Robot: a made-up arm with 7 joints.
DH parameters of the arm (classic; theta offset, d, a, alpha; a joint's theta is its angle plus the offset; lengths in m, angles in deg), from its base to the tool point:
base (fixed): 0 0 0 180
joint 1: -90 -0.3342 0.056 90
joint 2: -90 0.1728 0.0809 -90
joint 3: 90 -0.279 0.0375 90
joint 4: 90 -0.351 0.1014 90
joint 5: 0 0.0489 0.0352 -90
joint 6: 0 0.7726 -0.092 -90
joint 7: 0 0.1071 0.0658 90
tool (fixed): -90 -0.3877 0 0
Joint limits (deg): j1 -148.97..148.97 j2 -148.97..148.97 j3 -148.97..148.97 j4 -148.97..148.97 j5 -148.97..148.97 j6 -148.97..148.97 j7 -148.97..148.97
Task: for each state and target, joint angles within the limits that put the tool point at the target. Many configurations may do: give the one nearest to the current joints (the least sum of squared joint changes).
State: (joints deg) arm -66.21 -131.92 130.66 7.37 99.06 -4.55 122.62
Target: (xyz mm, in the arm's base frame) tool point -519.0 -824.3 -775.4
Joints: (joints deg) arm -69.93 -128.77 127.05 9.98 99.61 -3.07 112.60
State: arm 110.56 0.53 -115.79 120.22 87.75 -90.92 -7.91
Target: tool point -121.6 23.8 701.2
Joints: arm 106.69 -12.03 -100.60 119.76 94.53 -89.87 -2.31
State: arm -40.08 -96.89 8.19 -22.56 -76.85 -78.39 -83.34
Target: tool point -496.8 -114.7 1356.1
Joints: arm -51.65 -121.10 31.03 1.08 -105.66 -68.94 -117.26
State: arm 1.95 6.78 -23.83 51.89 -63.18 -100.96 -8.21
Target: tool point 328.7 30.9 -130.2
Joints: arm 20.67 15.36 -52.75 40.52 -113.31 -85.27 -30.08
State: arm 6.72 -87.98 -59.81 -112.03 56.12 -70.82 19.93
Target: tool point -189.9 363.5 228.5
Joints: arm 4.09 -84.35 -43.40 -84.04 73.01 -56.97 36.57
